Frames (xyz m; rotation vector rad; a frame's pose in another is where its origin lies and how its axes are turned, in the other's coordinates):
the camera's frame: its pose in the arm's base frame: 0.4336 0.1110 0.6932 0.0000 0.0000 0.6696
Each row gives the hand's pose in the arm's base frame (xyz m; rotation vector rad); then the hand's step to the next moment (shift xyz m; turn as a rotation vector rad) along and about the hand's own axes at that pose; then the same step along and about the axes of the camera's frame.
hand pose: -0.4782 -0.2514 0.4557 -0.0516 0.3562 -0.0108
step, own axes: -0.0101 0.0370 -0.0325 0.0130 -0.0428 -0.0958
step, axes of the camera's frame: 0.0058 0.0408 -0.0288 -0.0463 -0.0241 -0.0919
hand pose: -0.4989 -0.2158 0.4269 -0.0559 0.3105 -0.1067
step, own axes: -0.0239 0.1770 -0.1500 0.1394 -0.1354 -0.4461
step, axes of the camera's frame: 0.0666 0.1675 -0.1480 -0.1183 -0.1199 -0.4565
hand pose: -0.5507 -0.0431 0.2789 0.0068 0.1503 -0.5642
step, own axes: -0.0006 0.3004 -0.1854 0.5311 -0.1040 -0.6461
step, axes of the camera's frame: 0.2681 0.1233 -0.1937 0.0221 -0.4509 -0.7117
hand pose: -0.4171 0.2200 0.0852 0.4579 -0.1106 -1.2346
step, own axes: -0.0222 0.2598 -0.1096 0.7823 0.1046 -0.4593
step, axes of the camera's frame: 0.2743 -0.0686 0.0070 0.0414 -0.7621 -0.5014
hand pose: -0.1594 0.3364 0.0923 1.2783 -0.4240 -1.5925
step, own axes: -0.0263 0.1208 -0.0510 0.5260 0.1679 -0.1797
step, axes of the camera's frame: 0.0701 -0.0737 0.0869 -0.0744 -0.5347 -0.2137
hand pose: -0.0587 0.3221 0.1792 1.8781 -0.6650 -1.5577
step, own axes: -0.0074 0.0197 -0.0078 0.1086 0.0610 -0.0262
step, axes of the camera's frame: 0.0004 -0.0097 0.0202 -0.0360 -0.1192 -0.0265
